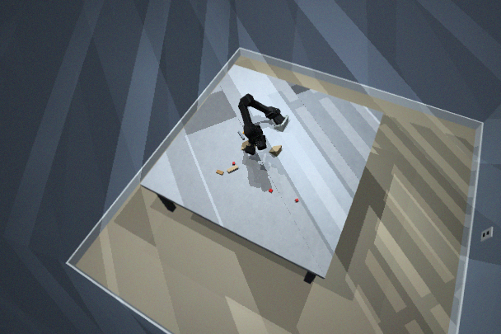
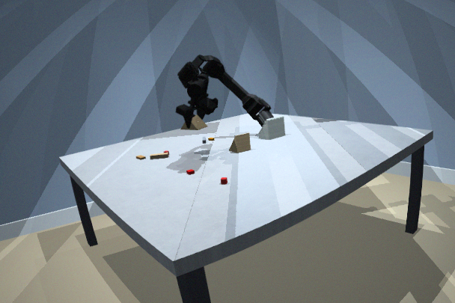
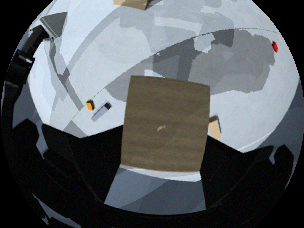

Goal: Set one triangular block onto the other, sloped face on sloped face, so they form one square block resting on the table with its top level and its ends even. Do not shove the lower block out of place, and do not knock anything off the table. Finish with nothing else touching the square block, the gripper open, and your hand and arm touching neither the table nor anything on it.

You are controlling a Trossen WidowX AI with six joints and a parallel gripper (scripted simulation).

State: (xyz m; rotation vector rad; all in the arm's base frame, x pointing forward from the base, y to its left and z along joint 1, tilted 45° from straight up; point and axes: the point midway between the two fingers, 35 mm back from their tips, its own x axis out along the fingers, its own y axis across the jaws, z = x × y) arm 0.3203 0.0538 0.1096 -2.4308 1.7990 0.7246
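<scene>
The tan triangular block is 20 mm above my gripper tip. From my gripper tip the other things lie so: orange block 140 mm behind, 140 mm to the right, 100 mm below; grey rod 100 mm behind, 140 mm to the right, 100 mm below.
</scene>
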